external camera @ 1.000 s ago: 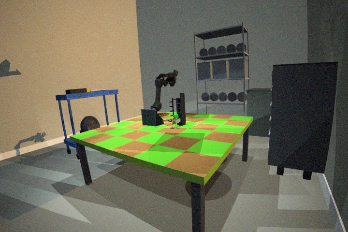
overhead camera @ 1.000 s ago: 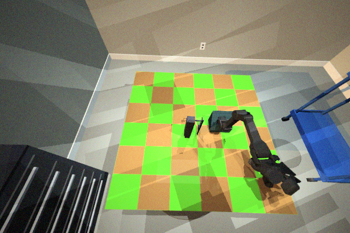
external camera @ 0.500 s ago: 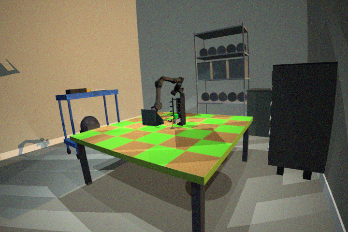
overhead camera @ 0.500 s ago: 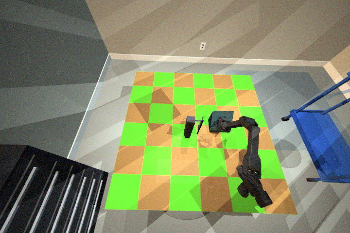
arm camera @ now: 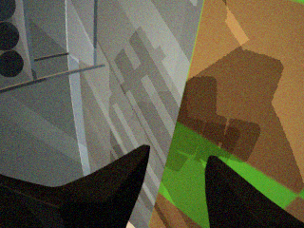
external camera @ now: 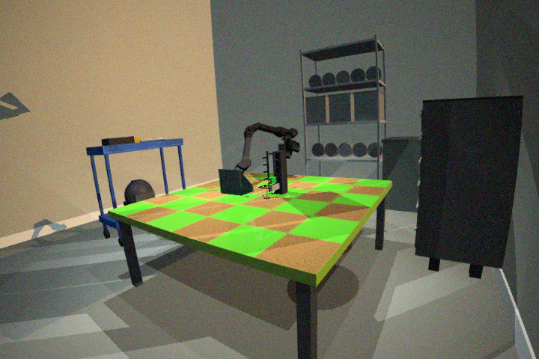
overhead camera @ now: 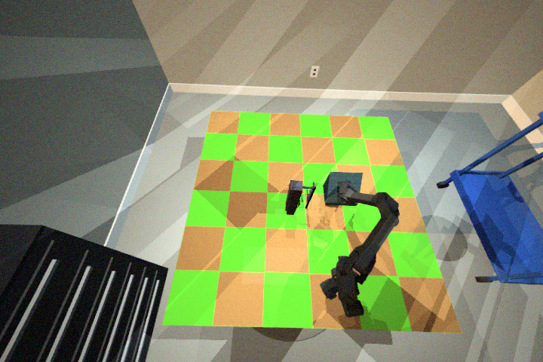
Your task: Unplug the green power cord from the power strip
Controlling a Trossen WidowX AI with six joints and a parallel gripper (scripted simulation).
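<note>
The green plug is 14 cm ahead of my gripper tip, 54 cm to the right of it and 6 cm below it.
</note>
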